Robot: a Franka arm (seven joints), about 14 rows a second.
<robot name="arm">
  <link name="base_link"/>
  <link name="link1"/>
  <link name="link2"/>
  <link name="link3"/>
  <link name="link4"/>
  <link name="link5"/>
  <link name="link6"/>
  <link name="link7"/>
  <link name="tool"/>
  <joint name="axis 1" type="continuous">
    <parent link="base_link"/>
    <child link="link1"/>
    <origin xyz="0 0 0.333" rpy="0 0 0"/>
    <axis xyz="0 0 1"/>
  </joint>
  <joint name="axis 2" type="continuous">
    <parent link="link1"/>
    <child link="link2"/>
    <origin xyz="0 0 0" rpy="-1.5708 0 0"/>
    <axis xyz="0 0 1"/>
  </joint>
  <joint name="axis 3" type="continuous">
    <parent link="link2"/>
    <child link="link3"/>
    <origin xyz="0 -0.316 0" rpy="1.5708 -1.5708 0"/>
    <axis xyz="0 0 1"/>
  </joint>
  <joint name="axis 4" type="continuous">
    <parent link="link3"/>
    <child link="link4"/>
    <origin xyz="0 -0.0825 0" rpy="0 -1.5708 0"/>
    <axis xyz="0 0 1"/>
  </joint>
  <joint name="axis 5" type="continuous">
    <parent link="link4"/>
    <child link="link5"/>
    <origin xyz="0.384 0.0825 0" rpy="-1.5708 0 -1.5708"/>
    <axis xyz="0 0 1"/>
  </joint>
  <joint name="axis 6" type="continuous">
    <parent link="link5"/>
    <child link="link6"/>
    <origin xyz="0 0 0" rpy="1.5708 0 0"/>
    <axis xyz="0 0 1"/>
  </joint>
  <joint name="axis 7" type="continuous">
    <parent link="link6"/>
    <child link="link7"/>
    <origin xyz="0.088 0 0" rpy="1.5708 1.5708 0"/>
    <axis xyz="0 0 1"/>
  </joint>
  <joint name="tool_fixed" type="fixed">
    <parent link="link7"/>
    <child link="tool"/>
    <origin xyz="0 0 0.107" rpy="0 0 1.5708"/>
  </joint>
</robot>
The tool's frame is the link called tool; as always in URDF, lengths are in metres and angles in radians. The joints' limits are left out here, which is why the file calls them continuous.
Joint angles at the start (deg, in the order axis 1, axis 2, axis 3, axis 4, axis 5, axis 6, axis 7):
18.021, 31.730, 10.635, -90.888, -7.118, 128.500, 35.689
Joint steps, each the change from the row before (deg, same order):
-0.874, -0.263, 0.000, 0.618, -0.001, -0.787, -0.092
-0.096, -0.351, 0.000, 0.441, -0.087, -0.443, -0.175
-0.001, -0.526, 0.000, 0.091, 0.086, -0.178, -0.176
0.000, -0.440, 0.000, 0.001, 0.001, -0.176, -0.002
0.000, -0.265, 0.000, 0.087, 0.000, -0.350, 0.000
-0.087, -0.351, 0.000, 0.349, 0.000, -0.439, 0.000
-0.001, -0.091, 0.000, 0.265, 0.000, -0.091, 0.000
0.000, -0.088, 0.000, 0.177, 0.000, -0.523, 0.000
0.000, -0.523, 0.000, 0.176, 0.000, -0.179, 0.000
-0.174, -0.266, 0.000, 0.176, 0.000, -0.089, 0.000
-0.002, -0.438, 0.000, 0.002, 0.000, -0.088, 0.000
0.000, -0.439, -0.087, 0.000, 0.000, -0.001, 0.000
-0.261, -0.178, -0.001, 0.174, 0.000, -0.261, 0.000
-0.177, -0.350, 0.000, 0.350, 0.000, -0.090, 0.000
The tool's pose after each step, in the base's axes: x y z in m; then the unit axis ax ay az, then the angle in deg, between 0 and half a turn. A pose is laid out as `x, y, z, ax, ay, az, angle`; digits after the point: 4 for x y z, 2 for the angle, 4 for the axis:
0.6333, 0.3077, 0.3356, -0.9975, 0.0490, -0.0509, 176.91
0.6349, 0.3067, 0.3427, -0.9974, 0.0483, -0.0543, 176.90
0.6348, 0.3066, 0.3495, -0.9972, 0.0472, -0.0577, 176.72
0.6344, 0.3064, 0.3546, -0.9971, 0.0472, -0.0600, 176.67
0.6341, 0.3062, 0.3579, -0.9971, 0.0473, -0.0603, 176.72
0.6351, 0.3051, 0.3643, -0.9969, 0.0483, -0.0626, 176.68
0.6358, 0.3052, 0.3675, -0.9967, 0.0485, -0.0647, 176.57
0.6356, 0.3049, 0.3691, -0.9968, 0.0487, -0.0629, 176.74
0.6356, 0.3048, 0.3766, -0.9965, 0.0489, -0.0672, 176.57
0.6368, 0.3029, 0.3811, -0.9963, 0.0505, -0.0701, 176.46
0.6364, 0.3027, 0.3863, -0.9960, 0.0505, -0.0731, 176.36
0.6363, 0.3017, 0.3916, -0.9957, 0.0511, -0.0768, 176.26
0.6377, 0.2987, 0.3947, -0.9955, 0.0535, -0.0778, 176.27
0.6392, 0.2968, 0.4018, -0.9950, 0.0553, -0.0827, 176.05

